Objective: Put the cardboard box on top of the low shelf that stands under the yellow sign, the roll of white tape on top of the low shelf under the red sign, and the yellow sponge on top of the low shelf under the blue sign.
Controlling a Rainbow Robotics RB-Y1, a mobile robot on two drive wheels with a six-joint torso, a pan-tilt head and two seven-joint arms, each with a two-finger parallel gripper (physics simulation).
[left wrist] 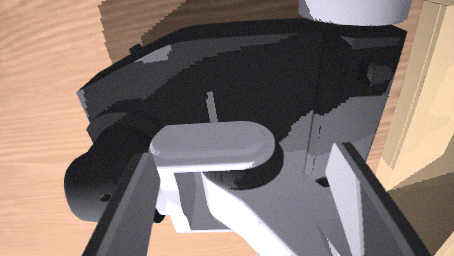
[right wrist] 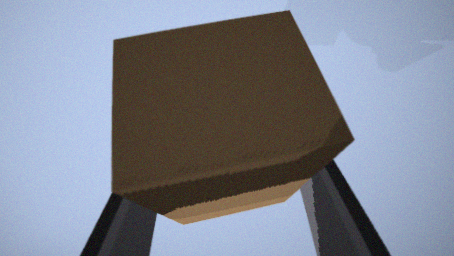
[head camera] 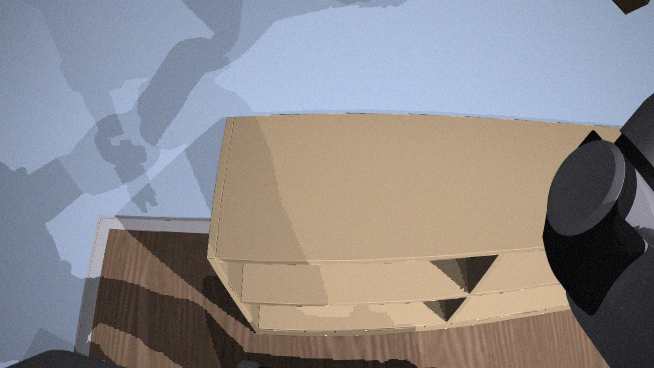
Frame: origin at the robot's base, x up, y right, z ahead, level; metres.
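Where they show: left gripper, fingertip midpoint: (left wrist: 242, 162); right gripper, fingertip midpoint: (right wrist: 228, 157).
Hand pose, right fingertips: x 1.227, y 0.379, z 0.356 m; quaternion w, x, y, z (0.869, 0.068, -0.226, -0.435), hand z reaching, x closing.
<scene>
After its pixels a point has its place.
The brown cardboard box (right wrist: 220, 100) @[x 1.205, y 0.353, z 0.324 m] is held between the fingers of my right gripper (right wrist: 228, 157) @[x 1.228, y 0.379, z 0.356 m] in the right wrist view. A corner of the box (head camera: 631, 5) @[x 1.191, y 0.370, z 0.319 m] shows at the top right edge of the head view. A low tan shelf (head camera: 390, 185) @[x 0.611, y 0.084, z 0.409 m] with open compartments at its front stands against the blue wall; its bare top shows in the head view. My left gripper (left wrist: 242, 162) @[x 0.509, y -0.256, z -0.228 m] is open and empty, over the robot's own base. The tape, the sponge and the coloured signs do not show in these views.
My right arm (head camera: 585, 190) @[x 1.194, y 0.163, z 0.021 m] covers the right end of the shelf in the head view. Wooden floor (head camera: 540, 332) @[x 0.001, y 0.719, z 0.211 m] lies in front of the shelf. A white skirting board (head camera: 95, 265) @[x 0.053, y -0.940, z 0.365 m] runs along the wall at the left. Tan furniture (left wrist: 420, 95) @[x 0.078, y -0.041, z 0.236 m] stands at the right of the left wrist view.
</scene>
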